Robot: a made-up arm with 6 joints. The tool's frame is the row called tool.
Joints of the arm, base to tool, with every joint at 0 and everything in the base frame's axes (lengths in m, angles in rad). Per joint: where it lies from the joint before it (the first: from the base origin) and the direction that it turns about. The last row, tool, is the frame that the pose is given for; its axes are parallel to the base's.
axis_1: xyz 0 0 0.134 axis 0 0 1
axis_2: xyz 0 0.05 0 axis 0 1 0
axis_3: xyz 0 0 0.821 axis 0 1 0
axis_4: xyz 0 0 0.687 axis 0 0 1
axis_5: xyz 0 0 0 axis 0 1 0
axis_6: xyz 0 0 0.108 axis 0 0 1
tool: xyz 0 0 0
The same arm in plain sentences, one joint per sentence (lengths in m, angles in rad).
The arm has six revolute joints in a row. What follows holds with every joint at zero, and every direction is one of the base frame's. Joint 1 sits 0.134 m along +z from the base frame's origin and rotates about +z. Joint 2 sits 0.05 m along +y from joint 1 and rotates about +y. Joint 3 sits 0.821 m along +z from joint 2 and rotates about +y. Joint 4 sits 0.687 m along +z from joint 3 and rotates about +z. Joint 5 sits at the same point as joint 4 and rotates about +y. Joint 6 sits 0.108 m along +z from joint 5 and rotates about +z. The tool frame, which is the frame that the pose is given for, sits at the same point as joint 6; its axes are parallel to the base frame's.
